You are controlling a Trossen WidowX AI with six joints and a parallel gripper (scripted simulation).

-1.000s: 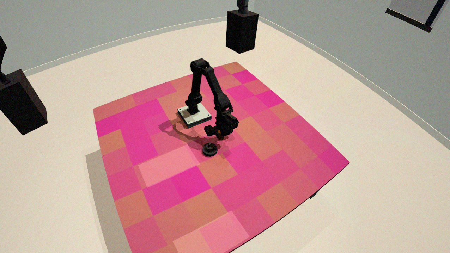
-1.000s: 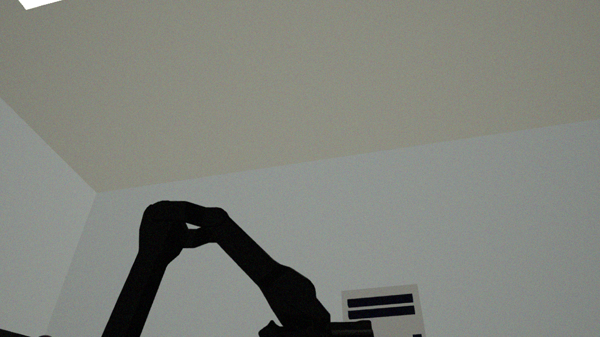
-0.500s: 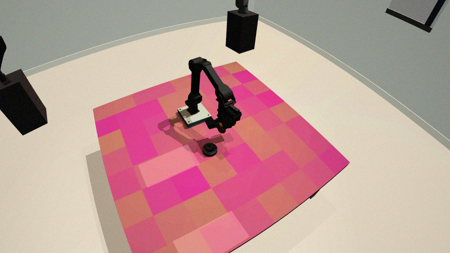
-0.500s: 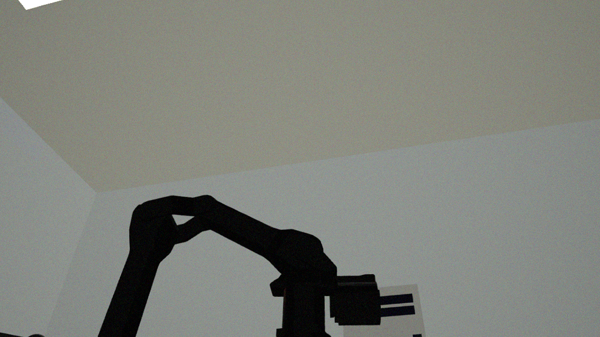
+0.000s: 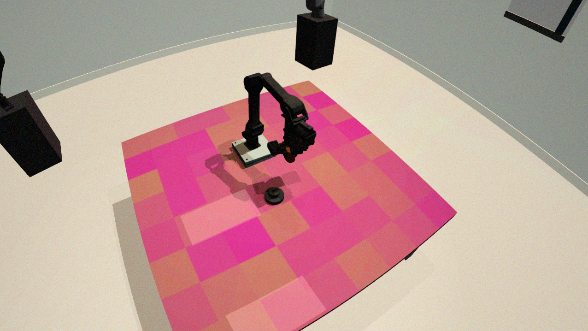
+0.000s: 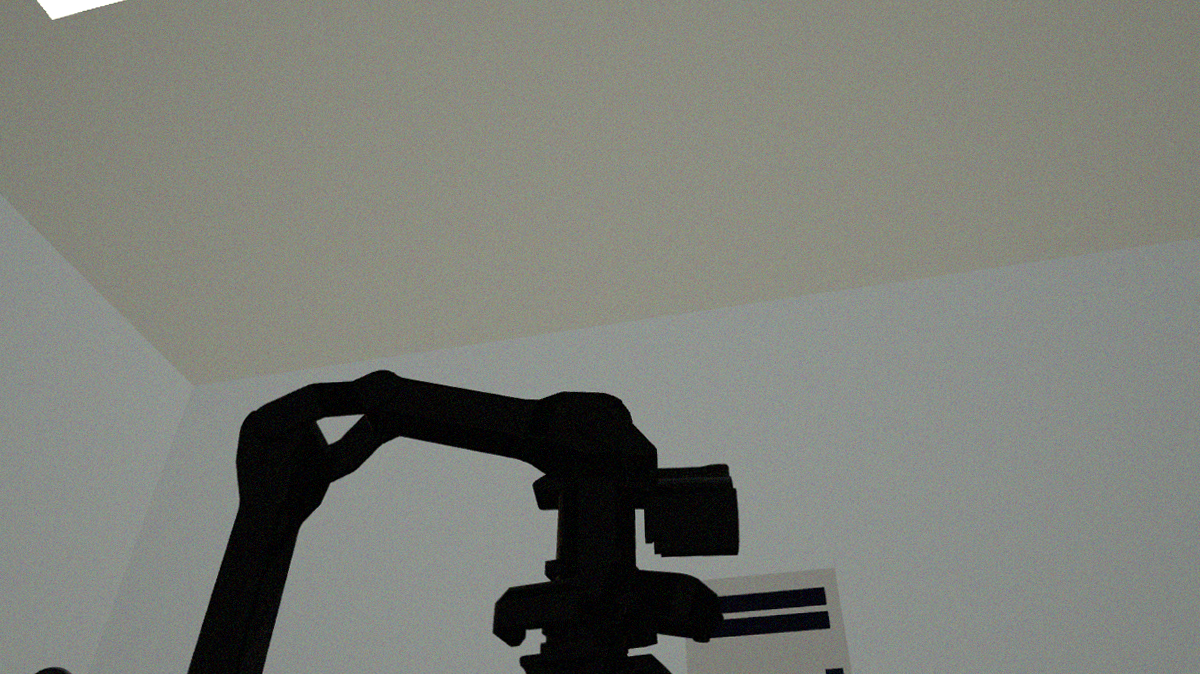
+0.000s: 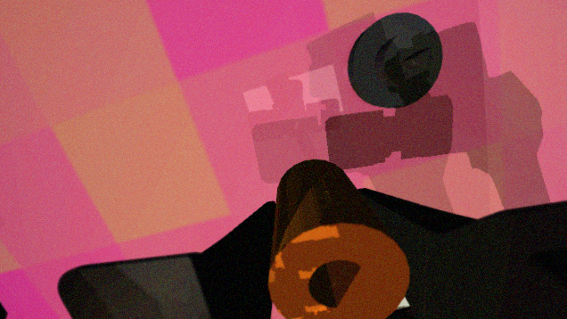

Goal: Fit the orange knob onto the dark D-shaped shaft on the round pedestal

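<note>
The round dark pedestal is 110 mm to the right of my gripper tip, 110 mm below it and 40 mm ahead of it. The rest, counted from my gripper tip: orange knob: 20 mm above.
</note>
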